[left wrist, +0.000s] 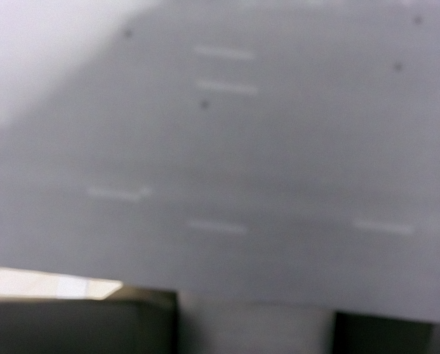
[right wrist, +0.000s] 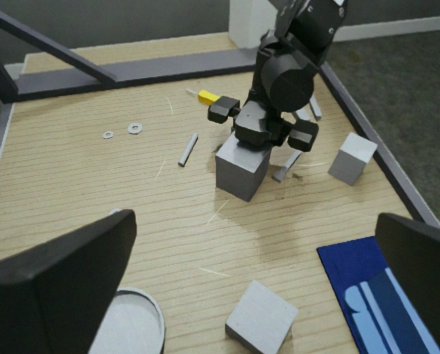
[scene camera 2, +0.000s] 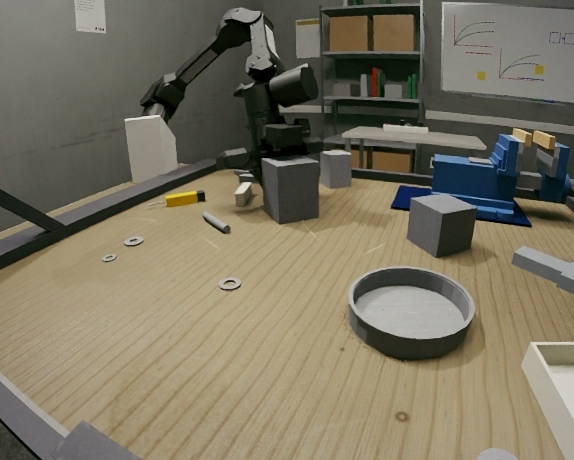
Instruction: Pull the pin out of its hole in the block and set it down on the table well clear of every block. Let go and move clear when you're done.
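A tall grey block stands on the table; its close grey surface fills most of the left wrist view. My left gripper is low against the block's far side. Its dark fingers stand against both sides of the grey pin, shut on it. The pin's hole is not visible, and the scene and right wrist views do not show the pin clearly. My right gripper is open and empty, high above the table.
A grey rod lies near the block, with a pale piece closer. Other blocks, washers, a yellow-handled tool, a round dish and a blue vise are around.
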